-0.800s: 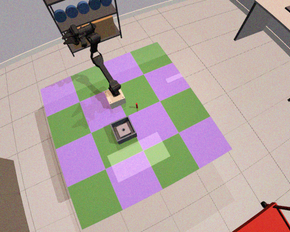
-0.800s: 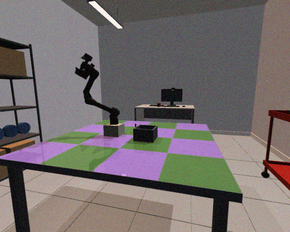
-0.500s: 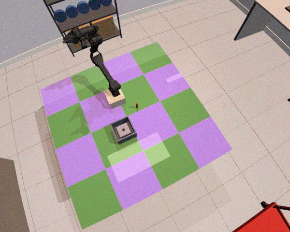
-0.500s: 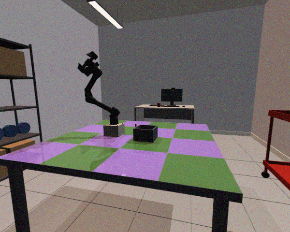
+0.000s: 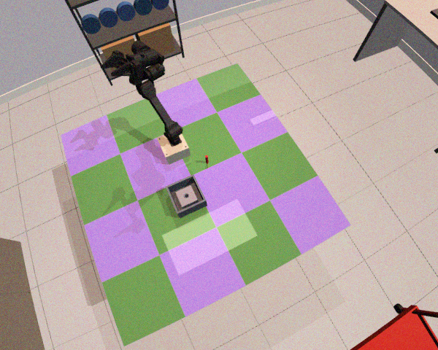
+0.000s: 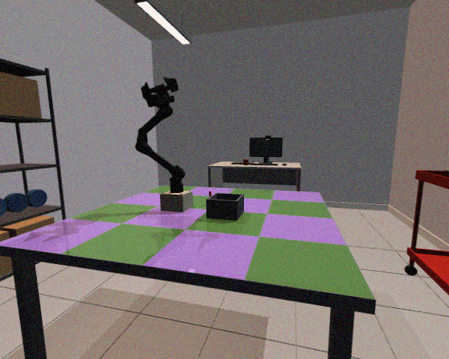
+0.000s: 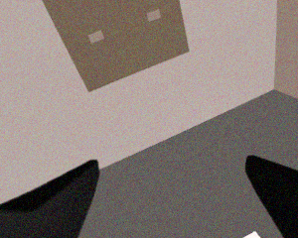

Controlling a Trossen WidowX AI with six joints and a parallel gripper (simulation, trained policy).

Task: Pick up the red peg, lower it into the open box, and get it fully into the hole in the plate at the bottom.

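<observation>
The red peg lies 200 mm ahead of my gripper tip, 260 mm to the left of it and 640 mm below it. From my gripper tip the other things lie so: dark box (340 mm ahead, 60 mm to the left, 650 mm below); then plate (340 mm ahead, 60 mm to the left, 630 mm below).
</observation>
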